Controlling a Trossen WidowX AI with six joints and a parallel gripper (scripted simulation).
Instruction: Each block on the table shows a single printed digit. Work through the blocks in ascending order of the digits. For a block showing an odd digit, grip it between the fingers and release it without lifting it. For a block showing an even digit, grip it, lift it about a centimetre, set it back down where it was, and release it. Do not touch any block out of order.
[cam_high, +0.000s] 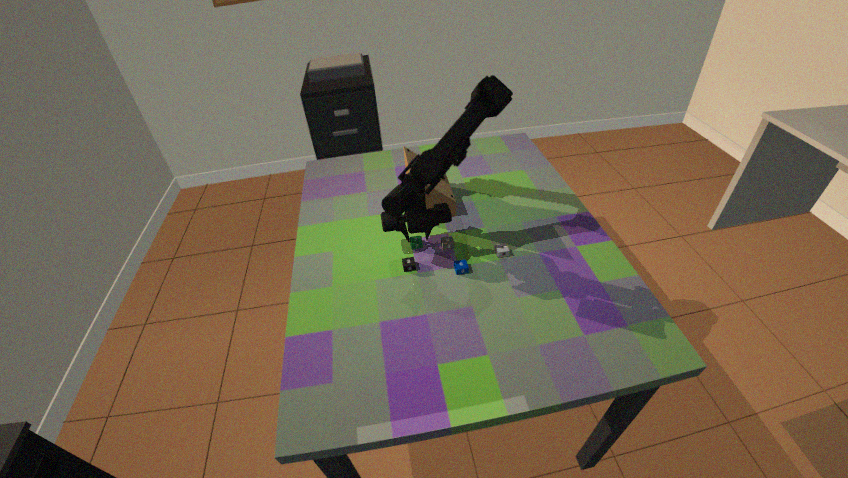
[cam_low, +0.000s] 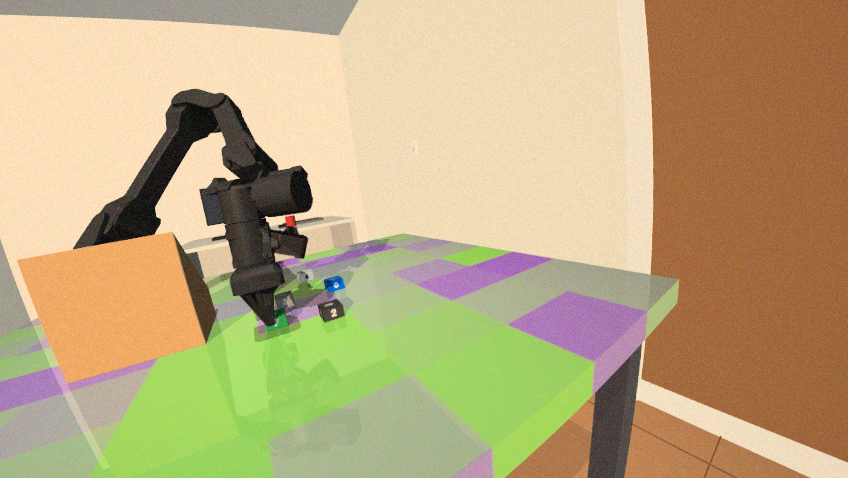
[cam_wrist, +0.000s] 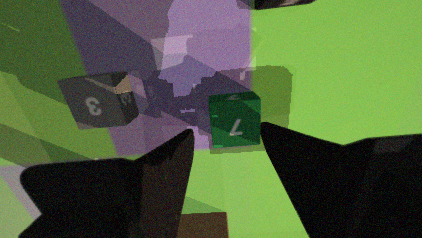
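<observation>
Right now the green block is 1 cm ahead of my gripper tip. From my gripper tip the other things lie so: grey block: 8 cm to the left, 4 cm ahead; black block: 8 cm ahead, 5 cm to the right; blue block: 14 cm ahead, 8 cm to the left.
</observation>
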